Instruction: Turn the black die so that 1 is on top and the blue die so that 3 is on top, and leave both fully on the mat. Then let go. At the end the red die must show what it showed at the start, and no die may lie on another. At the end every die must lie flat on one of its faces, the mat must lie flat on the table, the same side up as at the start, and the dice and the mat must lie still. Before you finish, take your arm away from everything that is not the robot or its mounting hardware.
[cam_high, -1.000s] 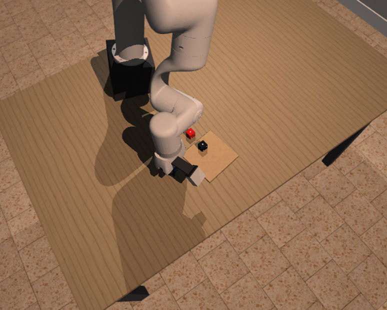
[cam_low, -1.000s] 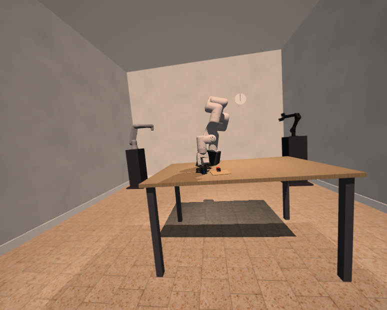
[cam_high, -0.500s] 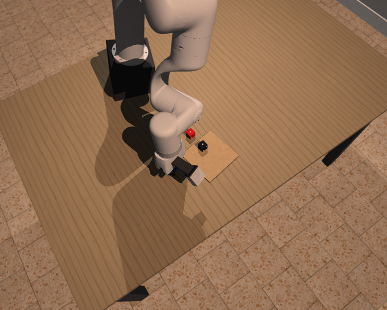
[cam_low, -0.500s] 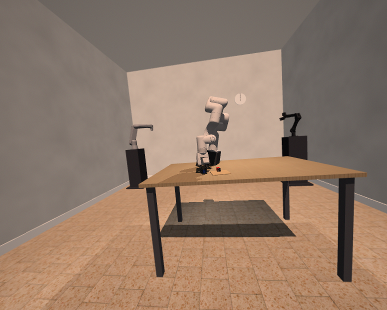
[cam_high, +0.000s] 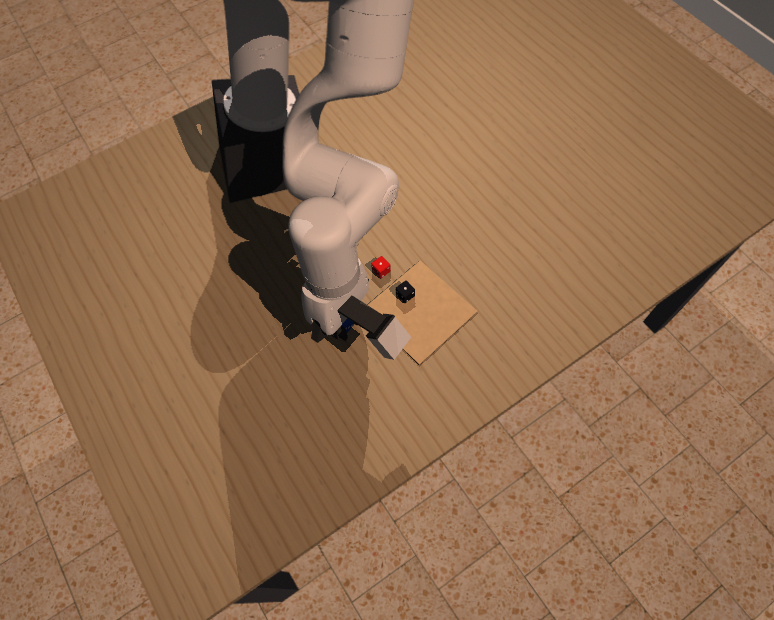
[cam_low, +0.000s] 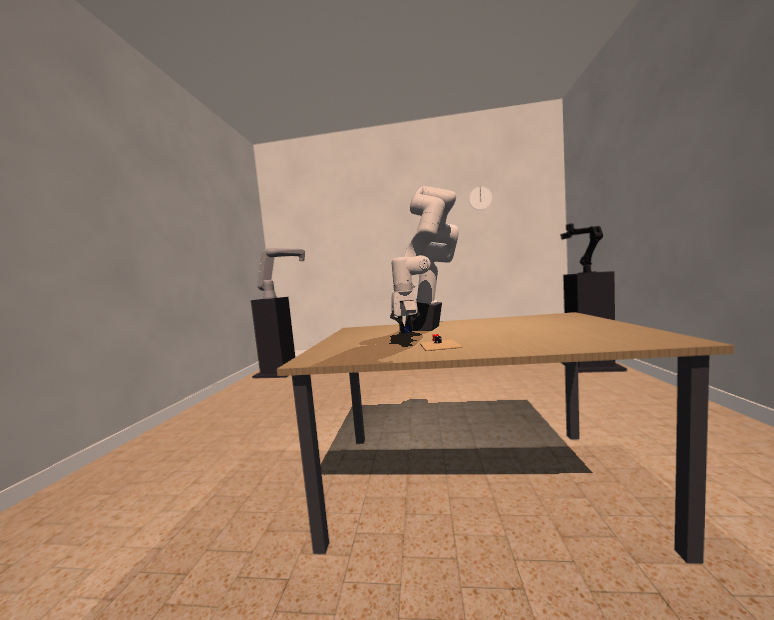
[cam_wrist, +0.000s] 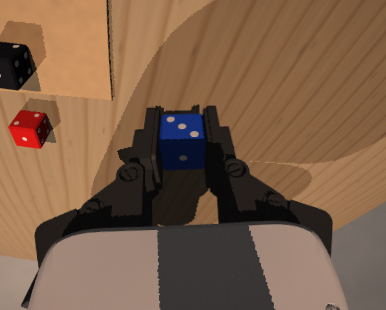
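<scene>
The black die lies 13 cm to the left of my hand, 6 cm below it and 2 cm behind it. Also, from my hand: tan mat: 13 cm to the left, 8 cm below, 1 cm ahead; red die: 12 cm to the left, 9 cm behind, 6 cm below; blue die: 1 cm below.
</scene>
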